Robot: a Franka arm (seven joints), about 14 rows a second.
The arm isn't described. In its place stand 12 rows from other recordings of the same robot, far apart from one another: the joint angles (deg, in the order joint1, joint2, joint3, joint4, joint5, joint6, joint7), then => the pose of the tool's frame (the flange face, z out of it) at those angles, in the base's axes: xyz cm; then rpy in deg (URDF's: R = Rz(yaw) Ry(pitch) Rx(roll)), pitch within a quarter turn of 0, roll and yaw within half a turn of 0.
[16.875 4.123 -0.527 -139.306 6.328 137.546 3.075] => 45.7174 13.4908 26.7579 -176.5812 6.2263 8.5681
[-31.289 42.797 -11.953 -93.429 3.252 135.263 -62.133] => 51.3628 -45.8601 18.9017 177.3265 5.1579 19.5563
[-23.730 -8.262 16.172 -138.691 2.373 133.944 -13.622] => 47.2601 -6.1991 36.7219 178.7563 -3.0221 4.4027
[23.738 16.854 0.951 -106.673 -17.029 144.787 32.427] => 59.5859 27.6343 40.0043 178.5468 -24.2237 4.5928
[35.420 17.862 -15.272 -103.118 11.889 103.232 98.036] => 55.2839 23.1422 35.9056 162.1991 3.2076 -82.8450
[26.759 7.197 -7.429 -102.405 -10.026 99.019 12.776] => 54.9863 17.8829 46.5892 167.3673 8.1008 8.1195
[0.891 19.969 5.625 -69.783 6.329 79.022 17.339] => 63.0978 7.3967 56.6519 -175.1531 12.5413 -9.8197
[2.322 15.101 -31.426 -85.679 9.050 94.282 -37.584] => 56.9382 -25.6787 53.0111 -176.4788 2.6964 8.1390
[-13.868 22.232 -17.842 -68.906 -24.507 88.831 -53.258] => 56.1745 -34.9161 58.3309 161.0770 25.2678 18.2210
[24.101 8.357 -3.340 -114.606 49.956 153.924 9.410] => 58.6958 19.7662 43.8235 -137.4224 -8.2881 -31.4480
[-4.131 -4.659 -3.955 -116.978 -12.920 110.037 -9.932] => 51.9947 -9.0452 47.6184 169.0024 4.6818 6.1000
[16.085 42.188 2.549 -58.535 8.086 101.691 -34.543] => 71.6013 24.2503 41.7398 -172.4925 -6.1475 50.5248
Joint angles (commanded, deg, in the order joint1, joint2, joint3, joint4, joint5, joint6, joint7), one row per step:
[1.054 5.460 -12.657 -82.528 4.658 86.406 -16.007]
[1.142 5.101 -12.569 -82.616 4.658 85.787 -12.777]
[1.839 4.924 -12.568 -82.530 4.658 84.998 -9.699]
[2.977 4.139 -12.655 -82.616 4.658 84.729 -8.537]
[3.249 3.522 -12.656 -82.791 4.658 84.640 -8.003]
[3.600 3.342 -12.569 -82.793 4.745 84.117 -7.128]
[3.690 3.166 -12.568 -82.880 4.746 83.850 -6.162]
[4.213 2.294 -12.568 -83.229 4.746 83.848 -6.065]
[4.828 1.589 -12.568 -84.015 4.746 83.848 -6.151]
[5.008 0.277 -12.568 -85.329 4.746 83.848 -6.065]
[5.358 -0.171 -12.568 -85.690 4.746 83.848 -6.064]
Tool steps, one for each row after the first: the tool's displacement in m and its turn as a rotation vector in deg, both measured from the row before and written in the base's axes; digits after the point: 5 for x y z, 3 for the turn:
[-0.00271 0.00194 0.00190 0.102 0.545 -3.011]
[-0.00122 0.00723 0.00128 0.063 0.721 -2.321]
[-0.00306 0.01030 0.00659 0.058 -0.355 -0.092]
[-0.00310 0.00249 0.00443 0.066 -0.318 -0.258]
[-0.00134 0.00456 0.00095 0.165 0.388 -0.393]
[-0.00134 0.00092 0.00060 0.042 0.246 -0.854]
[-0.00411 0.00470 0.00552 0.110 -0.516 0.423]
[-0.00314 0.00555 0.00036 0.167 0.069 0.695]
[-0.00699 0.00105 0.00174 0.286 0.002 0.090]
[-0.00210 0.00308 0.00126 0.087 -0.088 0.349]

